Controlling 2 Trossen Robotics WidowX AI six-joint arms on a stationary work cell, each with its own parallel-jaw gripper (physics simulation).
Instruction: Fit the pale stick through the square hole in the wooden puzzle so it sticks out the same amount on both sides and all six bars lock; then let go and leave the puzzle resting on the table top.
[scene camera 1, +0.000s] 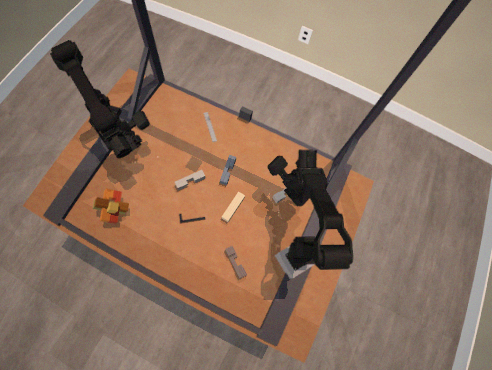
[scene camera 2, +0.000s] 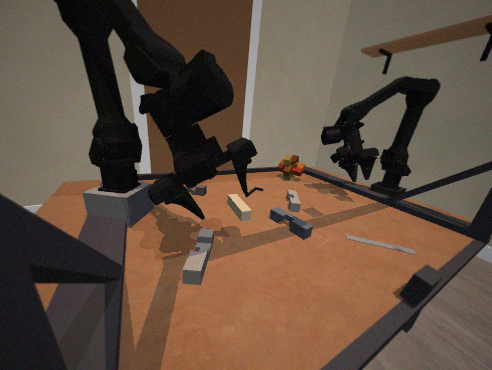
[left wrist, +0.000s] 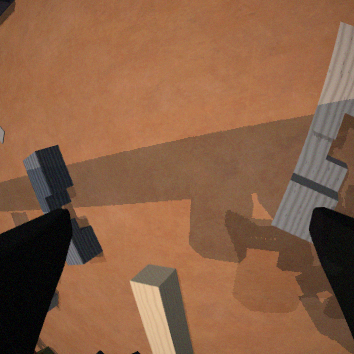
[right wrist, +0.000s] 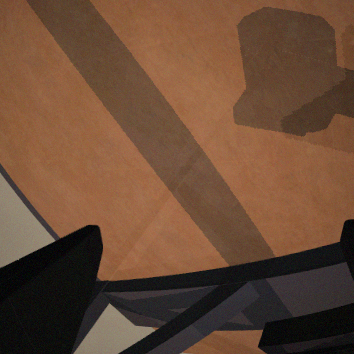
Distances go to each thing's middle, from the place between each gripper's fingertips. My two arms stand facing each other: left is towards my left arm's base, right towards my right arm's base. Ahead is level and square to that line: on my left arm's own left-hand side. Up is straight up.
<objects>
Now: the pale stick (left wrist: 156, 290) 47 cm to the left of my right hand, 7 cm below it and 1 cm behind it.
Right now my left hand is 16 cm short of the pale stick, 8 cm to the left of it and 8 cm above it.
</objects>
